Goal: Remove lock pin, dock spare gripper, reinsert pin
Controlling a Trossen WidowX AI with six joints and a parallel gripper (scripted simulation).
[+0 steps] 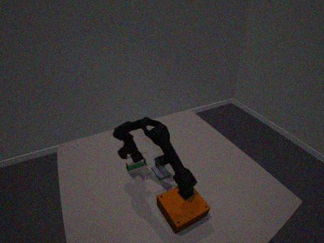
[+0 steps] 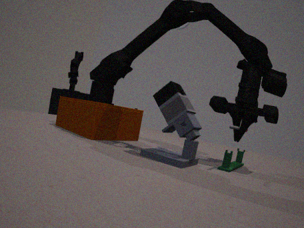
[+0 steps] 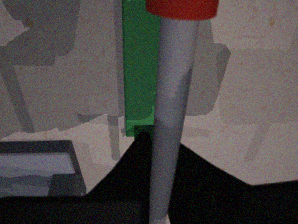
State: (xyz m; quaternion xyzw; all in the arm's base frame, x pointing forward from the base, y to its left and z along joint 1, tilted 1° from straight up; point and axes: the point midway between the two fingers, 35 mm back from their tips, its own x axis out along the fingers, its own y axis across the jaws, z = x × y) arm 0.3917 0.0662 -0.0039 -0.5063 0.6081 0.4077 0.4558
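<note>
Right now the green cradle is 4 cm below my gripper tip and 1 cm to the left of it. Also, from my gripper tip: grey mount: 11 cm behind, 9 cm to the right, 1 cm below; spare gripper: 14 cm behind, 9 cm to the right, 5 cm above.
</note>
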